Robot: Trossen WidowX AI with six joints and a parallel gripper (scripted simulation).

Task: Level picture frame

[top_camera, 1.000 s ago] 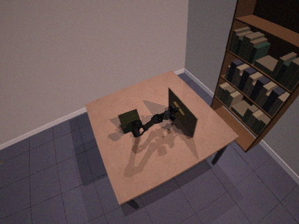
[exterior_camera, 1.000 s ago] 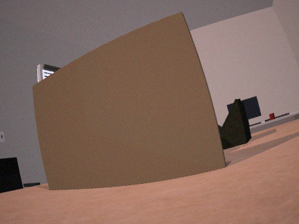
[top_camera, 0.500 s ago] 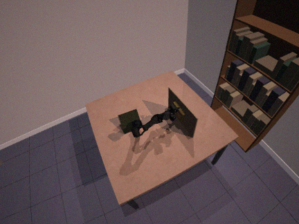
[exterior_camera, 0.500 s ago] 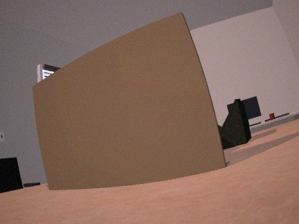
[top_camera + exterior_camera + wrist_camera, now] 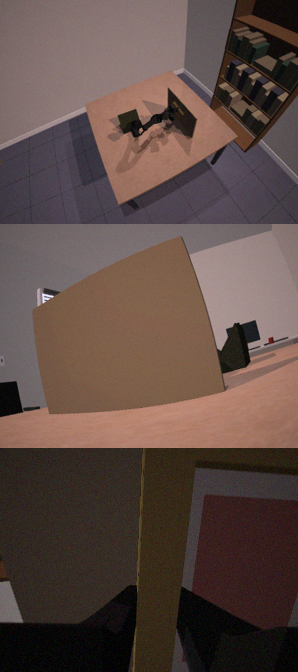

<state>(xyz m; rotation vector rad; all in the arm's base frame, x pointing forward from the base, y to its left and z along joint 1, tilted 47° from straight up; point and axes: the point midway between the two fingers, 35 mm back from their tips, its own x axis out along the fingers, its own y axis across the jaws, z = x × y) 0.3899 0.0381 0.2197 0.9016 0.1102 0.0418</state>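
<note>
Right now my gripper tip is 10 mm to the right of the picture frame and 50 mm above it. Also, from my gripper tip: wall panel (20 mm ahead, 70 mm below).
</note>
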